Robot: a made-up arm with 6 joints.
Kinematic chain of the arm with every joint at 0, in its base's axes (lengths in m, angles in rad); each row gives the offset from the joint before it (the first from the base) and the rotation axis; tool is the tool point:
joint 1: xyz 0 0 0.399 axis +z
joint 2: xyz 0.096 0 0 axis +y
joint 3: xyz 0 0 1.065 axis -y
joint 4: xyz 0 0 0.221 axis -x
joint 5: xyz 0.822 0 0 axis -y
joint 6: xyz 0.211 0 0 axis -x
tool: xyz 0 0 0
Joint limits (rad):
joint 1: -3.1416..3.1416
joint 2: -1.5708..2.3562
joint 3: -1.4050..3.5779
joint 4: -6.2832..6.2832
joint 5: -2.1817..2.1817
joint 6: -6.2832..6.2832
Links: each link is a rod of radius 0.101 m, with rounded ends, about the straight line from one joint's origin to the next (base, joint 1, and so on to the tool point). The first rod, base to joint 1, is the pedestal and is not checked.
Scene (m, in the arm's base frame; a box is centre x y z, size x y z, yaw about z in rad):
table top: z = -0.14
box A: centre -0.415 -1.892 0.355 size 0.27 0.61 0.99 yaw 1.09
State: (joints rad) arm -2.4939 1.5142 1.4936 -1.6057 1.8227 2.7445
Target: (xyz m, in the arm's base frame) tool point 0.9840 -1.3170 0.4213
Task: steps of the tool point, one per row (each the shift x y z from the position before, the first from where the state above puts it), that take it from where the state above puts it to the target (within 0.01 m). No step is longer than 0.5 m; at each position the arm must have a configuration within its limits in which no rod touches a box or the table.
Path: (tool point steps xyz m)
1: 0.2695 -0.1215 0.3661
2: 0.3240 0.0005 0.2927
3: 0.3226 0.1121 0.1976
4: 0.1671 -0.3078 -0.0555
5: 0.2662 -0.2511 -0.1042
6: 0.3412 -0.1550 -0.1445
7: 0.3763 -0.0332 -0.1741
8: 0.3637 0.0961 -0.1906
9: 0.1359 0.1409 -0.2304
10: 0.0822 0.2054 -0.1930

